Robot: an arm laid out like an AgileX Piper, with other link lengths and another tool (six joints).
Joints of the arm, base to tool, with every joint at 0 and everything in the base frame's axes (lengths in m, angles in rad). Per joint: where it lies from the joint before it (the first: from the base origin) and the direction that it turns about. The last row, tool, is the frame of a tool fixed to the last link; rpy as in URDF.
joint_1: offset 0 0 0.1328 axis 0 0 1
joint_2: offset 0 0 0 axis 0 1 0
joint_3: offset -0.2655 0 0.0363 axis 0 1 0
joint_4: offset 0.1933 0 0.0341 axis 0.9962 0 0.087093
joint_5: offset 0 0 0 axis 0 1 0
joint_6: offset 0.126 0 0.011 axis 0.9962 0 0.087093
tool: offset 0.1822 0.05 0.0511 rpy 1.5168 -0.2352 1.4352
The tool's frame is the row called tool.
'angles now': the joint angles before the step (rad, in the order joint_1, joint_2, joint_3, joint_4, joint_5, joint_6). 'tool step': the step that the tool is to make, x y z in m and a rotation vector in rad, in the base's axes. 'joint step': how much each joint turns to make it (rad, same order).
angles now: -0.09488, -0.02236, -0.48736, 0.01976, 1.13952, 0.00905
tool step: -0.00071, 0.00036, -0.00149, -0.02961, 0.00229, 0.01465
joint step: -0.00001, -0.00002, 0.00000, -0.00305, 0.00001, -0.03173
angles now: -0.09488, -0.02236, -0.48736, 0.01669, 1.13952, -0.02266
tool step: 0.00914, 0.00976, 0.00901, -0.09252, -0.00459, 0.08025
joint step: 0.00001, 0.08033, -0.01323, 0.02588, -0.07698, -0.13361
